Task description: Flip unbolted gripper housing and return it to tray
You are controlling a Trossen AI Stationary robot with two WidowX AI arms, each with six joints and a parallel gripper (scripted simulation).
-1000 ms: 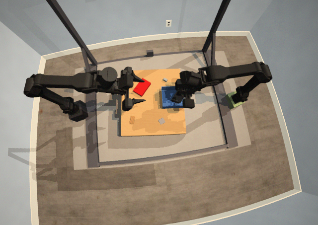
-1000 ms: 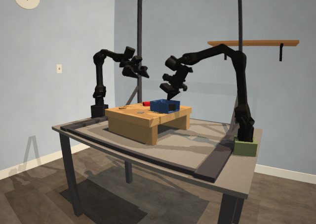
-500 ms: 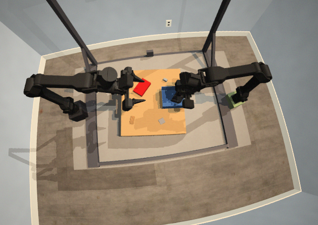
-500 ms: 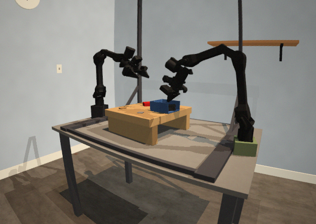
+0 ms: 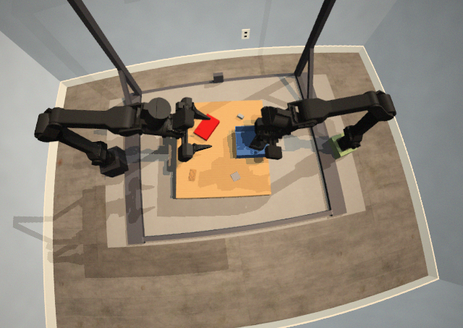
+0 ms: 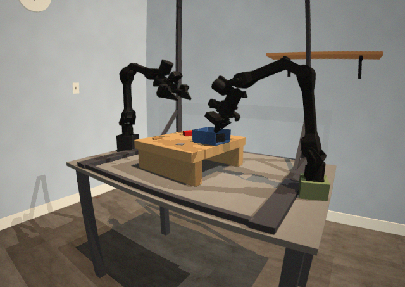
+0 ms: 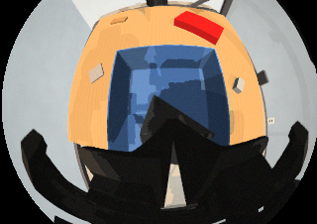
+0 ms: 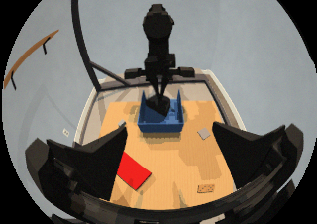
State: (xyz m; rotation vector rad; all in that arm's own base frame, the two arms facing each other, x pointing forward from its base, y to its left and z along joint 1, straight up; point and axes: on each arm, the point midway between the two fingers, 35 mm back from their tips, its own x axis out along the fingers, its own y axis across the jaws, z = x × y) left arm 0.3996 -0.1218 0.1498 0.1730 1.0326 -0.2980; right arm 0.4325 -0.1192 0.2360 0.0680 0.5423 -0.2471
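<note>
Now: the dark gripper housing 10 mm to the right of my left hand and 50 mm below it. The rest, counted from my left hand: orange wooden bench 150 mm to the right, 130 mm below; then blue tray 60 mm to the right, 60 mm below.
</note>
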